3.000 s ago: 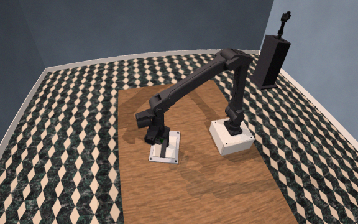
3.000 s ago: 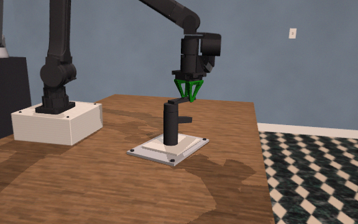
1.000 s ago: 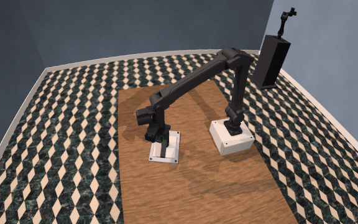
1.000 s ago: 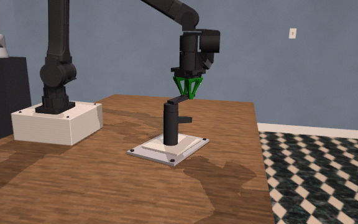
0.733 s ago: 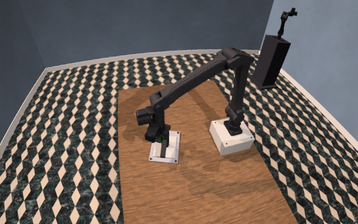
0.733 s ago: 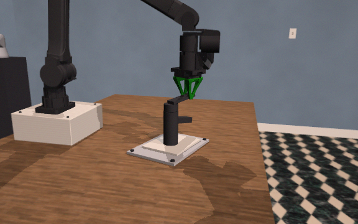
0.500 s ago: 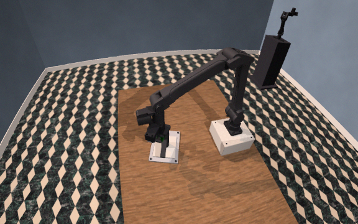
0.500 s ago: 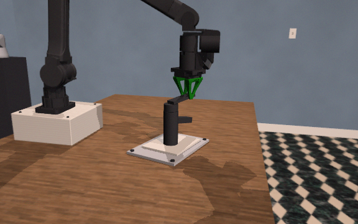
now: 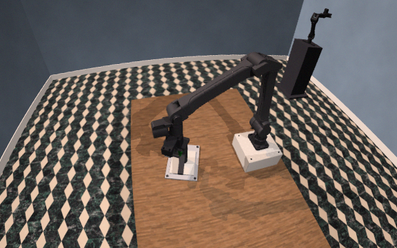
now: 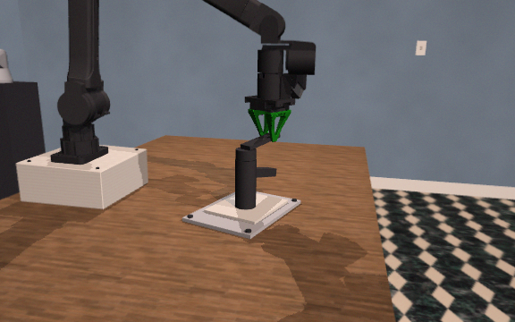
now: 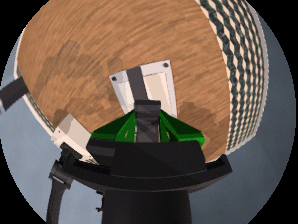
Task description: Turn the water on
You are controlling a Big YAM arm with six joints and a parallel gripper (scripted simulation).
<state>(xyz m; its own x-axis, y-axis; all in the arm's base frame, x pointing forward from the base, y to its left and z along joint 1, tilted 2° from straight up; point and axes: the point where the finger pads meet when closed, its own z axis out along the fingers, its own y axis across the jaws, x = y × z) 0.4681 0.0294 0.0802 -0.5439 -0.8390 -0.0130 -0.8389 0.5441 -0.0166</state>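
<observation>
The black tap is 60 mm below my hand, 40 mm to the right of it and 30 mm behind it. The rest, counted from my hand: lever 20 mm to the right, 10 mm behind.
</observation>
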